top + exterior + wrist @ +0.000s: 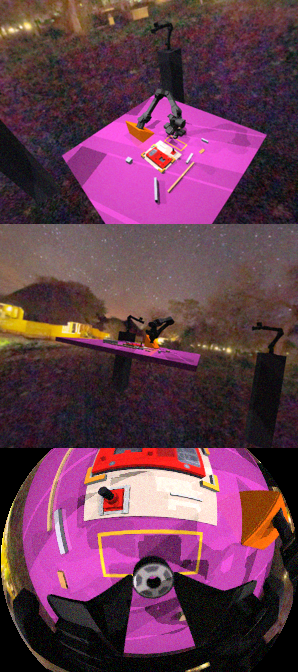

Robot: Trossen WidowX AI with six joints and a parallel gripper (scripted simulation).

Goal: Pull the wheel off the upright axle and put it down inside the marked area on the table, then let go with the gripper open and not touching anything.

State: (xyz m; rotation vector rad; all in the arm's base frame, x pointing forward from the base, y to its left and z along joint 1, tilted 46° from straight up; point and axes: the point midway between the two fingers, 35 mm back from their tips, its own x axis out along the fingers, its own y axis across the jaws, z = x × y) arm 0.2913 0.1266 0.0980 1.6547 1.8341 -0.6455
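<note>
My gripper tip is right at the grey wheel. From my gripper tip the other things lie so: upright axle 9 cm to the right, 6 cm ahead, 5 cm below; then wooden stick 25 cm ahead, 20 cm to the right, 8 cm below; then grey cube 40 cm to the right, 14 cm behind, 7 cm below.
</note>
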